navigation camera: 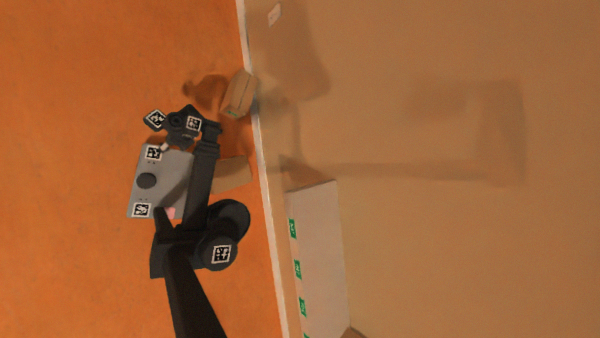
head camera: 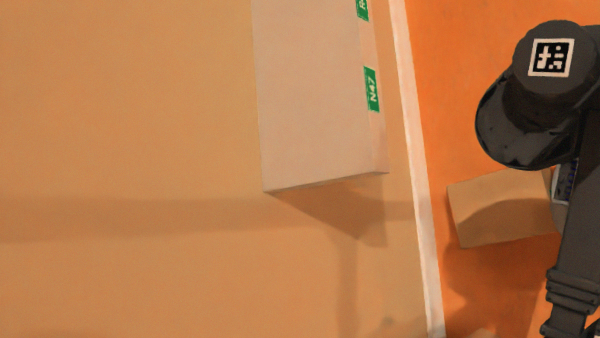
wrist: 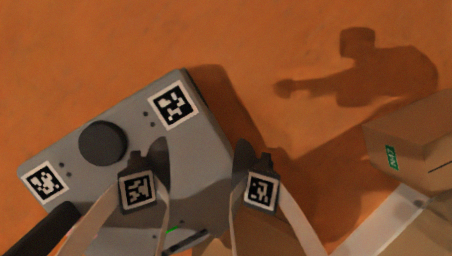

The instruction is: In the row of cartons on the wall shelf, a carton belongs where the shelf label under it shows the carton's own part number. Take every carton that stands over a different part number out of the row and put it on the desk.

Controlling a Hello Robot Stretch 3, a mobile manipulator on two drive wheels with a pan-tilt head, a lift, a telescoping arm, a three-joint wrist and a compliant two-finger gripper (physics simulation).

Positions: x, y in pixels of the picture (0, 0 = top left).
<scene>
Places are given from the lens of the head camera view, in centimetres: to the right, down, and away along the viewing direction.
wall shelf [head camera: 315, 128]: 3, -7, 77
</scene>
